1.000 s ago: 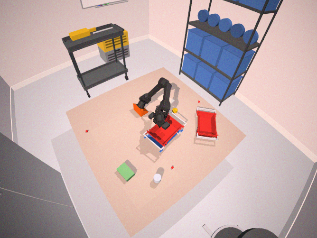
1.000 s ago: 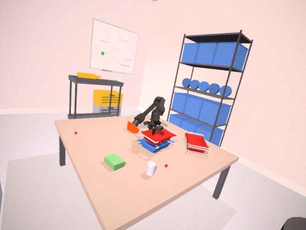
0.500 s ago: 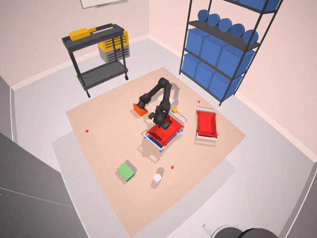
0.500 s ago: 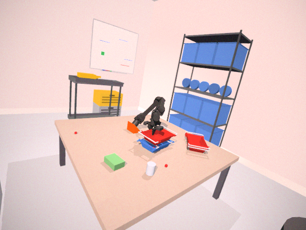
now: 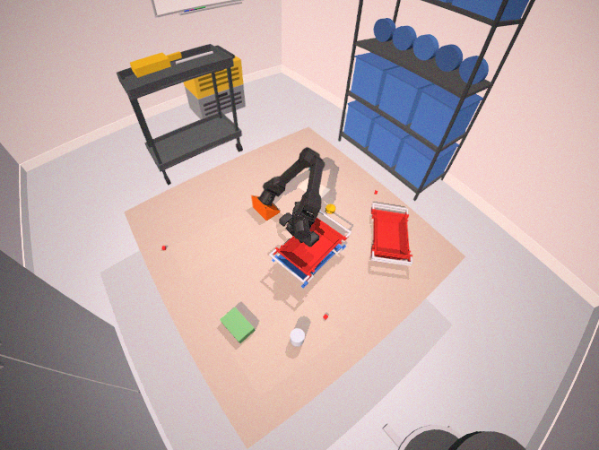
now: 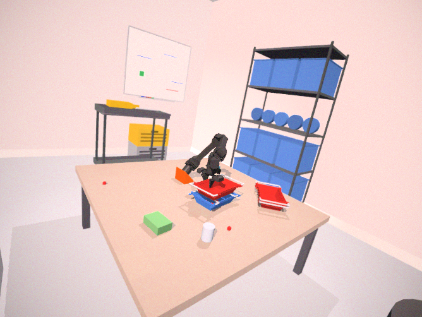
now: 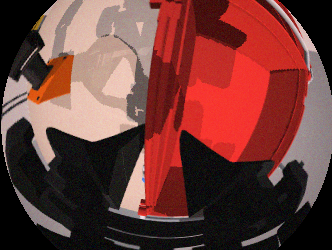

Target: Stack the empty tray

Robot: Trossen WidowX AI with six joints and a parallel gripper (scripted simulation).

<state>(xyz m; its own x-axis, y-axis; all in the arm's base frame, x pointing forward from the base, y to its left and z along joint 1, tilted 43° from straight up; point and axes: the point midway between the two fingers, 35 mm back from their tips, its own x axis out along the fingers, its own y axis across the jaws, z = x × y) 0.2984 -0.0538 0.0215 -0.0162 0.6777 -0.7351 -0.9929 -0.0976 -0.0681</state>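
Right now the red tray is 7 cm ahead of my gripper tip, 3 cm above it and 1 cm to the left of it. From my gripper tip the other things lie so: cream pad: 32 cm to the left, 24 cm behind, 8 cm below; then yellow puck: 29 cm to the left, 8 cm behind, 7 cm below; then green block: 43 cm to the right, 13 cm ahead, 6 cm below.
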